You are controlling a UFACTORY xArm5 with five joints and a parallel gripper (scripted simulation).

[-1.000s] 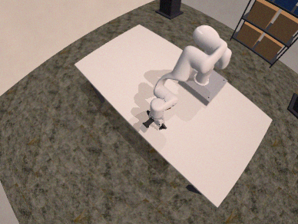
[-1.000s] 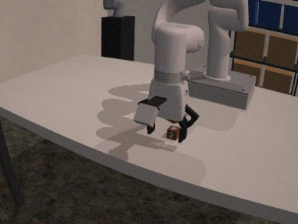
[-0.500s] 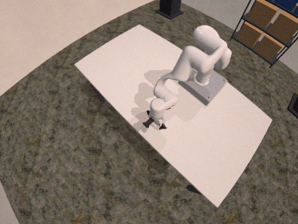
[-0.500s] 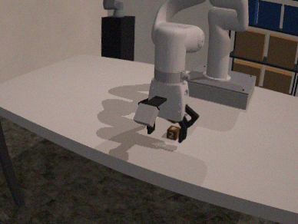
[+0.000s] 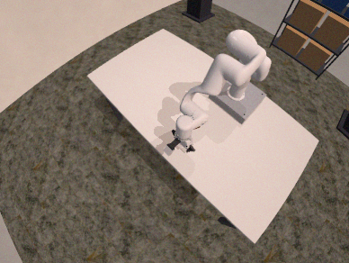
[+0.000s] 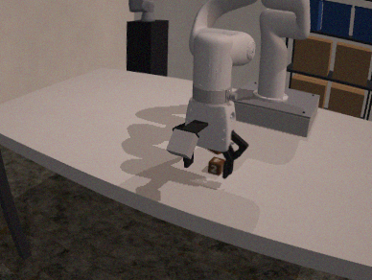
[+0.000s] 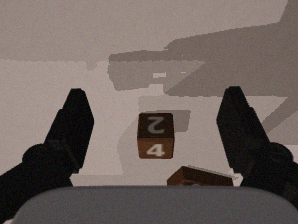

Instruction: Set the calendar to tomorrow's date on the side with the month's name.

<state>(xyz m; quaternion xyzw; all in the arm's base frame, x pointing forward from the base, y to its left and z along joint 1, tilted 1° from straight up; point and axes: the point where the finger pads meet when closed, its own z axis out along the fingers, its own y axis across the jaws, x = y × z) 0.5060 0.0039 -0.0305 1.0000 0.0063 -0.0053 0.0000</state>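
The brown wooden cube lies 5 cm behind my hand and 2 cm below it. Round my hand: tray: 17 cm behind, 6 cm to the right, 3 cm below.
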